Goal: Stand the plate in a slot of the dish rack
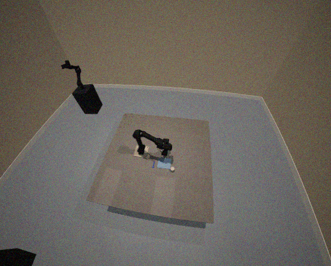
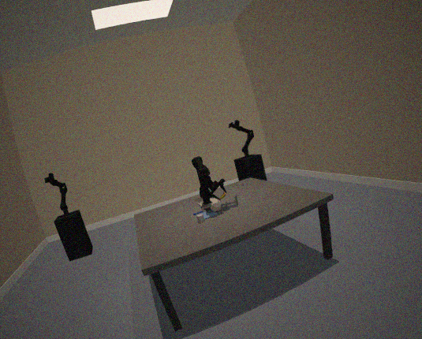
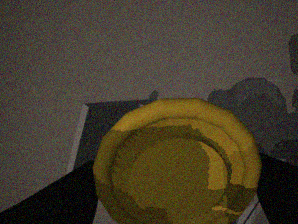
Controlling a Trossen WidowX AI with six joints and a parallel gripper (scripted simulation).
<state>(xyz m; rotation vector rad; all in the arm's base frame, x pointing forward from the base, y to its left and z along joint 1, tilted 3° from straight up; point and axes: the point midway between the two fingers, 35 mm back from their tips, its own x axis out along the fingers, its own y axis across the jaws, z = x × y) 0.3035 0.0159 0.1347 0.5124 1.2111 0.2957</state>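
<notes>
Now: the wire dish rack 30 mm behind my gripper tip, 40 mm to the left of it and 80 mm below it. The rest, counted from my gripper tip: yellow plate: 10 mm above; then white round disc: 70 mm ahead, 240 mm to the right, 80 mm below; then light blue mat: 30 mm behind, 160 mm to the right, 100 mm below.
</notes>
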